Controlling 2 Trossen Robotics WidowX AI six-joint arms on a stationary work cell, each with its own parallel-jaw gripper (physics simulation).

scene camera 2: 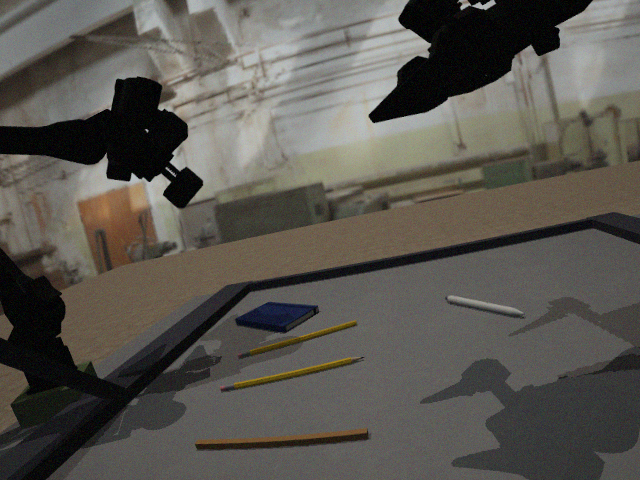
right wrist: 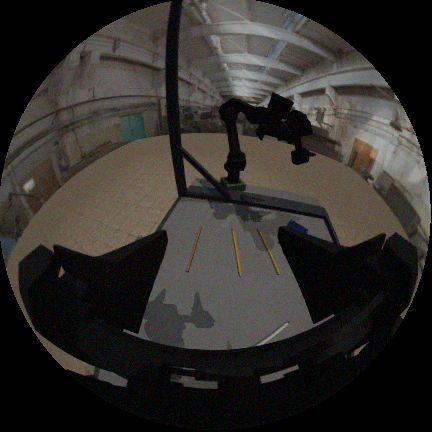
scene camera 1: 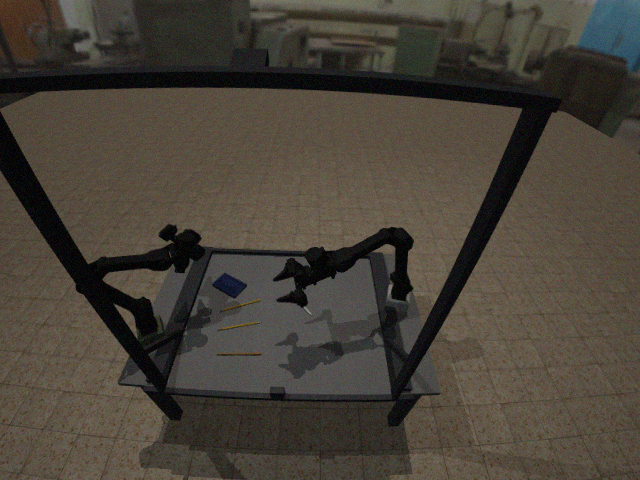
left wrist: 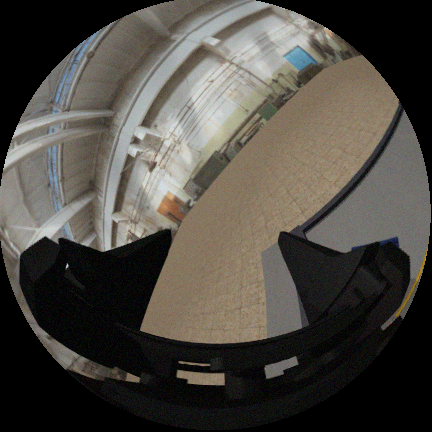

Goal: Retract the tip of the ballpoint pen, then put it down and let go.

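Where they show: left gripper, between the fingertips: (scene camera 2: pixel 167 168) (right wrist: pixel 313 142) (left wrist: pixel 226 236); right gripper, between the fingertips: (scene camera 2: pixel 379 113) (right wrist: pixel 223 234) (scene camera 1: pixel 274 290); left arm's base, origin of its link: (right wrist: pixel 232 180) (scene camera 1: pixel 148 327); right arm's base, origin of its link: (scene camera 1: pixel 398 294).
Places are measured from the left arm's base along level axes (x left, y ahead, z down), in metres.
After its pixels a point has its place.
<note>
A white ballpoint pen (scene camera 1: pixel 307 310) {x -0.211, y 0.635, z 0.029 m} (scene camera 2: pixel 484 305) {x -0.179, y 0.628, z 0.031 m} (right wrist: pixel 273 334) {x -0.153, y 0.628, z 0.029 m} lies flat on the grey table. In scene camera 2 its tapered end points right with a small dark point at the end; whether the tip is out is too small to tell. In scene camera 1 and the right wrist view it is partly hidden by the right gripper. My right gripper (scene camera 1: pixel 275 289) {x -0.248, y 0.476, z -0.241 m} (right wrist: pixel 223 234) {x -0.248, y 0.476, z -0.241 m} is open and empty, raised above the table near the pen. My left gripper (left wrist: pixel 226 236) {x 0.178, y 0.259, z -0.282 m} is open and empty, raised over the table's far left corner in scene camera 1, well away from the pen.
A blue notebook (scene camera 1: pixel 229 285) {x 0.089, y 0.378, z 0.028 m} (scene camera 2: pixel 277 316) {x 0.072, y 0.379, z 0.028 m} (right wrist: pixel 297 227) {x 0.134, y 0.358, z 0.028 m} lies at the back left. Two yellow pencils (scene camera 2: pixel 299 338) {x -0.043, y 0.386, z 0.034 m} (scene camera 2: pixel 294 374) {x -0.144, y 0.348, z 0.036 m} and an orange-brown stick (scene camera 1: pixel 238 354) {x -0.264, y 0.293, z 0.035 m} (scene camera 2: pixel 281 439) {x -0.266, y 0.300, z 0.033 m} (right wrist: pixel 194 250) {x -0.268, y 0.312, z 0.033 m} lie in front of it. Dark frame posts (scene camera 1: pixel 475 245) {x -0.704, y 0.715, z -0.719 m} stand at the table's sides.
</note>
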